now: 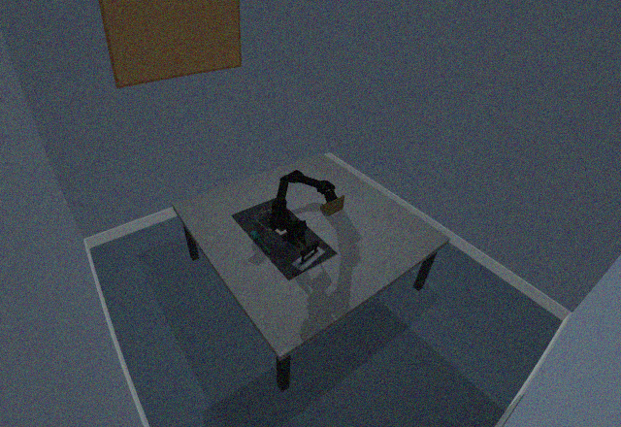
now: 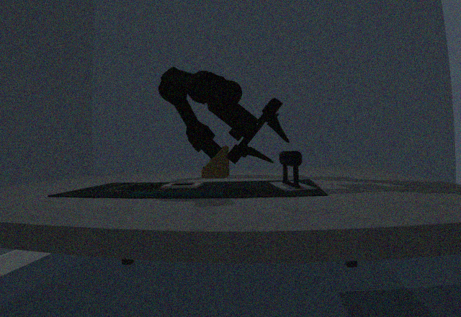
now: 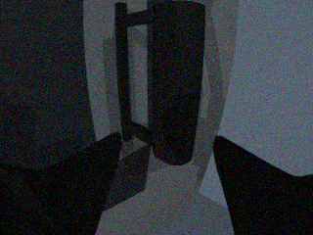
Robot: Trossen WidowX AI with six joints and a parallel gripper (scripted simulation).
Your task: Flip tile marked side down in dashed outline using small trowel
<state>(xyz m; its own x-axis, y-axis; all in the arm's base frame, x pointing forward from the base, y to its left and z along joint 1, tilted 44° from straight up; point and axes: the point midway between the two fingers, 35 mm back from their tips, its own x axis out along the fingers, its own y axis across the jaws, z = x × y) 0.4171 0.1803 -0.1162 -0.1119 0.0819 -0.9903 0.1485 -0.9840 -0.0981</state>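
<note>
Right now the trowel is 10 mm behind my gripper tip, 30 mm to the left of it and 50 mm below it. Also, from my gripper tip: dark mat 10 mm behind, 230 mm to the right, 110 mm below; tile 40 mm behind, 270 mm to the right, 80 mm below; teal strip 130 mm ahead, 250 mm to the right, 80 mm below.
</note>
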